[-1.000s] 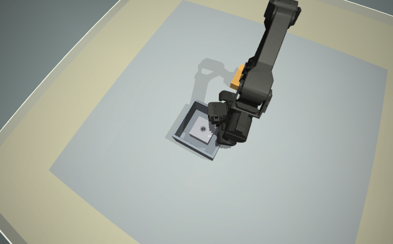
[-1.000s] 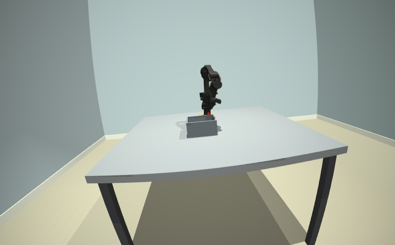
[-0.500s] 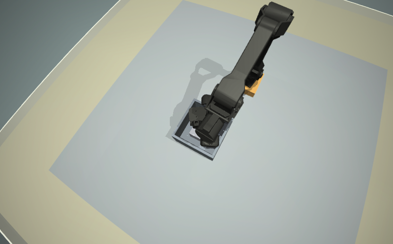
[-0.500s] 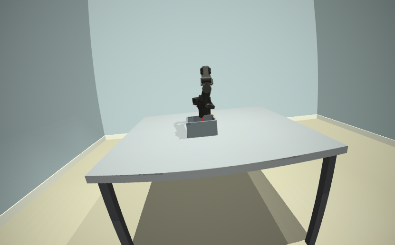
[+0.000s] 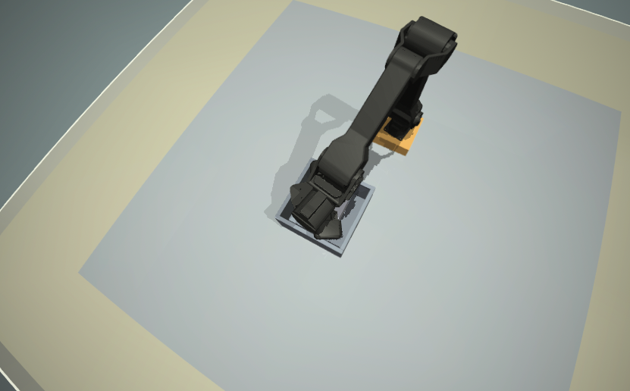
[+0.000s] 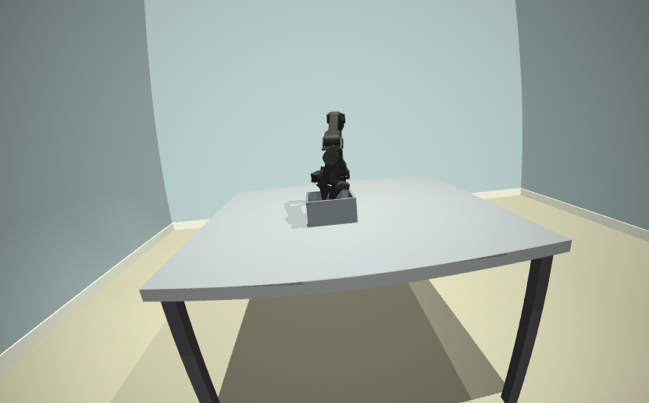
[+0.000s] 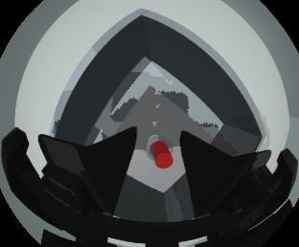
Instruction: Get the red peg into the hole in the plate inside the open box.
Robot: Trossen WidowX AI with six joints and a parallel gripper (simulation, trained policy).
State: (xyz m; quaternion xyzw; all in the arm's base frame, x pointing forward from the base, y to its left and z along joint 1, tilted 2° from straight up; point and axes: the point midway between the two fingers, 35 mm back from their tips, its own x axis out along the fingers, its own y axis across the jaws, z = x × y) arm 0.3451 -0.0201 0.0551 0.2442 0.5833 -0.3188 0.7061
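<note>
Right now my gripper tip is 10 mm to the right of the red peg, 10 mm past it and 10 mm above it. Also, from my gripper tip: grey box: 40 mm below, 10 mm to the left, 10 mm behind; plate: 20 mm below, 10 mm to the left, 10 mm behind.
</note>
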